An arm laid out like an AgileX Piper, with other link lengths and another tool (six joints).
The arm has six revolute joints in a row. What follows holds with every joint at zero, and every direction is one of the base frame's. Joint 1 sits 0.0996 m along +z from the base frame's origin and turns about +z. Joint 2 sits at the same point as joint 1 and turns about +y. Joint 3 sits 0.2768 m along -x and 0.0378 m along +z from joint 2 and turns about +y. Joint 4 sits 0.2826 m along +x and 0.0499 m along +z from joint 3 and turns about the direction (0.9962, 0, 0.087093). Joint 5 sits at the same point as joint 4 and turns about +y. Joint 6 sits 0.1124 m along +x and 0.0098 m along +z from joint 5 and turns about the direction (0.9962, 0, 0.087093). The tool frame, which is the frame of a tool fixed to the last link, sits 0.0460 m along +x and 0.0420 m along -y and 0.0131 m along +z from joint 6; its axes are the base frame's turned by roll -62.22, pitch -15.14 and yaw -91.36 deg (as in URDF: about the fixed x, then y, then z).
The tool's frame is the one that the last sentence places.
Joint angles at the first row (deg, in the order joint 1, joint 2, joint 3, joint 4, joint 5, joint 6):
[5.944, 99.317, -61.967, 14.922, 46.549, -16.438]
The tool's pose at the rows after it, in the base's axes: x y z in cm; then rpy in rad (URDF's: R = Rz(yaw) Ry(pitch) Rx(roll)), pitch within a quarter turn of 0, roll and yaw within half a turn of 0:
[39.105 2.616 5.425 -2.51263 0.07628 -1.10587]
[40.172 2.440 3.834 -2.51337 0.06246 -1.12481]
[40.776 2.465 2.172 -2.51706 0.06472 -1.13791]
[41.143 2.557 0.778 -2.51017 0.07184 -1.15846]
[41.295 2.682 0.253 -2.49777 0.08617 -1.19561]
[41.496 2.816 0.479 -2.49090 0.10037 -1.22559]
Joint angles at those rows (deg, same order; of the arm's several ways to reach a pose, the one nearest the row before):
[6.285, 103.541, -62.753, 12.571, 43.702, -12.947]
[6.286, 107.116, -64.097, 11.765, 41.019, -11.798]
[6.285, 110.216, -64.859, 12.165, 38.857, -11.658]
[6.286, 112.506, -65.037, 13.302, 36.429, -11.605]
[6.286, 113.358, -65.095, 14.675, 34.998, -10.574]
[6.285, 113.412, -65.792, 15.412, 35.270, -9.223]

